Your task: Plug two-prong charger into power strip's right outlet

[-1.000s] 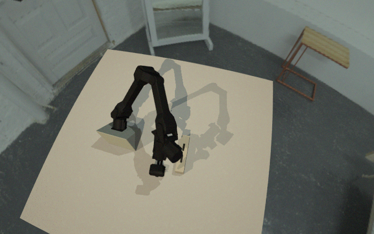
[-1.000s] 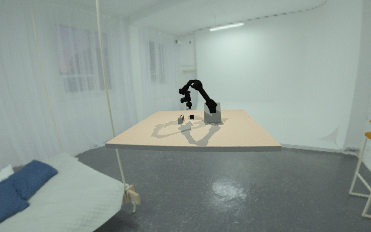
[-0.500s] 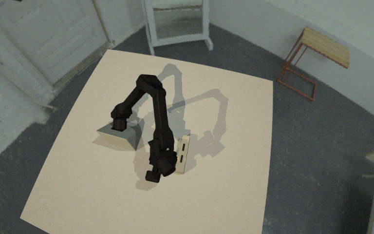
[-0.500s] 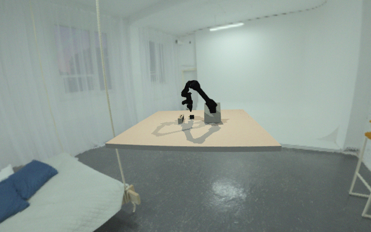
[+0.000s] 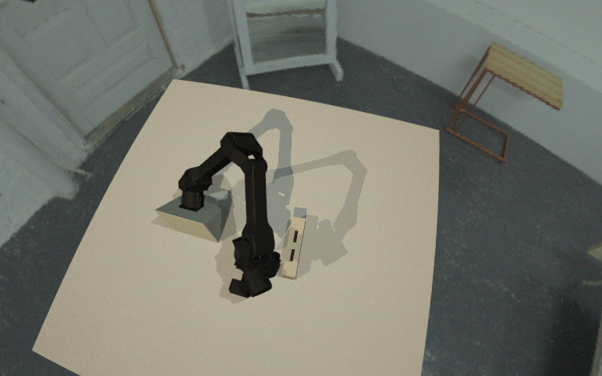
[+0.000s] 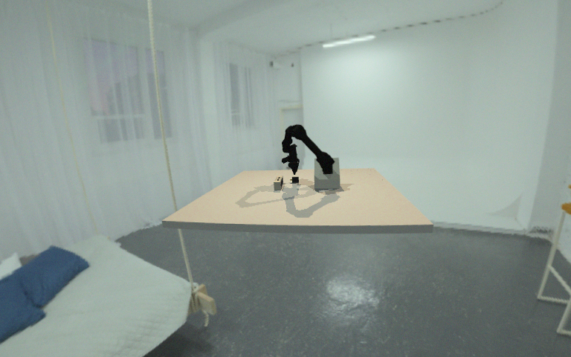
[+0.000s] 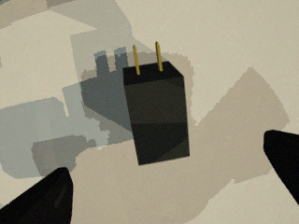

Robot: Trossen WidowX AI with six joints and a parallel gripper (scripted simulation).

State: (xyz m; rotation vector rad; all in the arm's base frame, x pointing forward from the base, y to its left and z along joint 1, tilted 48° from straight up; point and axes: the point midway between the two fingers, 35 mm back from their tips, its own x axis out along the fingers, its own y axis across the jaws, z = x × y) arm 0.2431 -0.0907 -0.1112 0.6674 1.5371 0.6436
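The black two-prong charger is 50 mm below my gripper tip and 20 mm ahead of it.
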